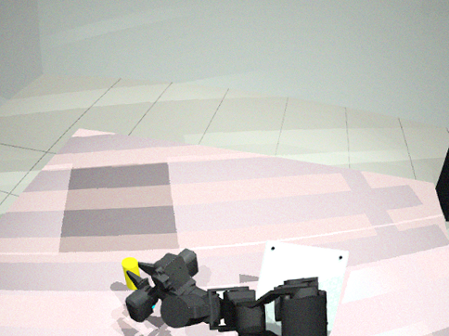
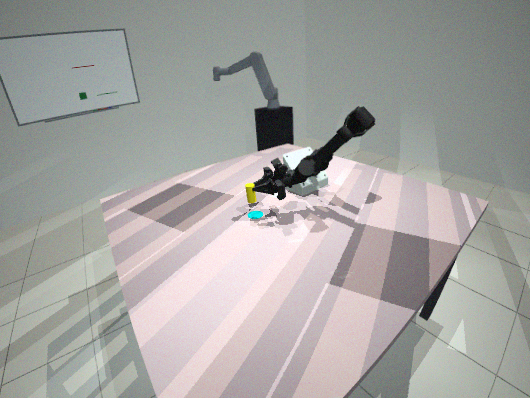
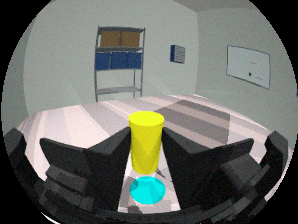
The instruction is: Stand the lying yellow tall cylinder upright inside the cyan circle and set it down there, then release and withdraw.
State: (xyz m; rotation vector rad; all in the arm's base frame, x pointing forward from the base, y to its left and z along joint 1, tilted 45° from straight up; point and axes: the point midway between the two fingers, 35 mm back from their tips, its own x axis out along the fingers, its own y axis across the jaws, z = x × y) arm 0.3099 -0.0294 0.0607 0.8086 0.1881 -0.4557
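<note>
The cyan circle is 120 mm below my gripper tip and 10 mm behind it. From my gripper tip the other things lie so: yellow tall cylinder (20 mm below).
</note>
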